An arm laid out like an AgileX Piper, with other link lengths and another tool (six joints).
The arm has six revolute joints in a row. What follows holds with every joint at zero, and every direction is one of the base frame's. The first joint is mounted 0.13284 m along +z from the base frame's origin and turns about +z. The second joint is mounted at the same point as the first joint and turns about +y. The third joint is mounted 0.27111 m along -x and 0.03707 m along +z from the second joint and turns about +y. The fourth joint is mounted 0.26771 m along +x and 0.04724 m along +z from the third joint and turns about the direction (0.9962, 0, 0.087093). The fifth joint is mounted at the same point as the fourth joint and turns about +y. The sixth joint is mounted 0.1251 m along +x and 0.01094 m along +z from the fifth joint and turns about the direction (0.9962, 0, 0.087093). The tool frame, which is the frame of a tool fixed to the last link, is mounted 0.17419 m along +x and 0.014 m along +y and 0.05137 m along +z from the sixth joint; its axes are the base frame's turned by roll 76.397, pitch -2.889 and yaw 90.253 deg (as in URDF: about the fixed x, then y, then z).
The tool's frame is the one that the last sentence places.
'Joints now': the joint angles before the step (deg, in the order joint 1, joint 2, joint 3, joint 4, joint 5, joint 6). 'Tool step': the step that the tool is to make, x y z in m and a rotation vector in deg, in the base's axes. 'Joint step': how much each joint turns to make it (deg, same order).
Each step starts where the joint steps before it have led.
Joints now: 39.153 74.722 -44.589 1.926 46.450 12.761
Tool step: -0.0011 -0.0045 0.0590 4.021 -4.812 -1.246
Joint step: 0.010 -10.062 -1.548 -0.643 5.305 1.730
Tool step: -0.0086 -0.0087 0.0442 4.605 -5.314 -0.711
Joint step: -0.018 -10.416 1.611 -0.201 1.763 0.863
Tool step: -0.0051 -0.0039 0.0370 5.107 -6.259 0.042
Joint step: 0.003 -8.952 2.507 0.063 -1.632 -0.090
